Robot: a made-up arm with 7 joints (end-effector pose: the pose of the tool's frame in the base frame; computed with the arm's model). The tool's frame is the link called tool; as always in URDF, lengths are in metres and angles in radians.
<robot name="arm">
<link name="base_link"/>
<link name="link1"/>
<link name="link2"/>
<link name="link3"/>
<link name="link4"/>
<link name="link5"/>
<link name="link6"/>
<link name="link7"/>
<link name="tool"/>
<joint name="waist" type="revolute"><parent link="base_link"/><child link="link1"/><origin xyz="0.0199 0.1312 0.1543" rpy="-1.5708 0 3.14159"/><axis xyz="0 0 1"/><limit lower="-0.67" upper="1.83"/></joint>
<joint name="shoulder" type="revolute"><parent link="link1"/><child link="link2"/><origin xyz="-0.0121 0.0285 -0.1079" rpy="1.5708 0 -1.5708"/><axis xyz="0 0 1"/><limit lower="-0.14" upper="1.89"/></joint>
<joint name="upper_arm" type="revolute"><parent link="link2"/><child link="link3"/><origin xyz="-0.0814 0.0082 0.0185" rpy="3.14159 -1.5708 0"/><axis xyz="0 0 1"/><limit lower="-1.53" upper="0.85"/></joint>
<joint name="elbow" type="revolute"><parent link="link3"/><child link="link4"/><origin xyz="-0.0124 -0.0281 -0.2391" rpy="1.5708 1.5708 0"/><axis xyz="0 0 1"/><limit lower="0.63" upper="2.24"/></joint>
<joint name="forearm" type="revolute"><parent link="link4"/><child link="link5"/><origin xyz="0.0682 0.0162 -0.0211" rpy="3.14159 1.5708 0"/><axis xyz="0 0 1"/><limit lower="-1.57" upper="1.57"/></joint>
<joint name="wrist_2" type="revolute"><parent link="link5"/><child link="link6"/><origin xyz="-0.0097 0.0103 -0.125" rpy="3.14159 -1.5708 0"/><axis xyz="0 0 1"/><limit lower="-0.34" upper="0.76"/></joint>
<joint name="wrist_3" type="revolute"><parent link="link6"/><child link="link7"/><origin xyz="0.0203 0.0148 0.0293" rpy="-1.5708 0 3.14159"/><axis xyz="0 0 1"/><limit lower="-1.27" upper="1.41"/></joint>
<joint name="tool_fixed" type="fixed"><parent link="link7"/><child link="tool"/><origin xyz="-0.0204 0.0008 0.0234" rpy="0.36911 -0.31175 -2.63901"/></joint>
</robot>
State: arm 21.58 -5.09 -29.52 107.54 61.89 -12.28 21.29
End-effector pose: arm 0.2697 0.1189 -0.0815 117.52 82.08 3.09
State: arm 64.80 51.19 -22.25 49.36 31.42 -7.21 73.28
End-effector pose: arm 0.3768 0.5672 0.1283 176.09 -1.49 96.51
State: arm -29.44 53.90 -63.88 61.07 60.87 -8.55 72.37
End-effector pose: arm -0.0988 0.5134 -0.2113 -66.53 16.90 94.52
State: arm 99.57 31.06 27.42 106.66 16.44 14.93 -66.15
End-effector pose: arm 0.2229 0.4199 0.3531 -42.44 19.36 -45.21
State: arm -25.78 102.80 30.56 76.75 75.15 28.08 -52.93
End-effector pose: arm 0.2115 0.5625 0.1787 169.67 8.36 -148.87
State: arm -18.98 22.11 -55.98 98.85 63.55 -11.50 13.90
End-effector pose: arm -0.0118 0.2285 -0.2272 -87.28 30.60 130.85
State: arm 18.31 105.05 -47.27 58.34 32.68 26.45 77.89
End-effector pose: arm 0.1448 0.6637 0.1944 -90.83 -54.73 98.57
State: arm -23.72 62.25 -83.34 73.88 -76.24 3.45 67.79
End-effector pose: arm -0.0476 0.4450 -0.1676 -84.18 5.75 -55.03
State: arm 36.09 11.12 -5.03 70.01 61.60 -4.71 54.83
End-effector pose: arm 0.4000 0.2882 -0.0960 166.70 65.41 65.10
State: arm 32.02 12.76 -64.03 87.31 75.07 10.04 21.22
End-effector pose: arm 0.2959 0.1788 -0.1338 -117.71 40.00 86.68
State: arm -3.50 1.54 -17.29 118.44 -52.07 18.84 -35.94
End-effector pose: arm 0.1463 0.2050 -0.1142 148.86 29.42 167.96
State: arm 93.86 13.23 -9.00 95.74 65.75 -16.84 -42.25
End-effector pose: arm 0.3468 0.2484 0.3498 18.93 59.15 -57.97
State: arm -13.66 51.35 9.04 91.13 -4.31 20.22 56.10
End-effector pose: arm 0.1427 0.5053 -0.0659 -142.52 -41.62 103.88
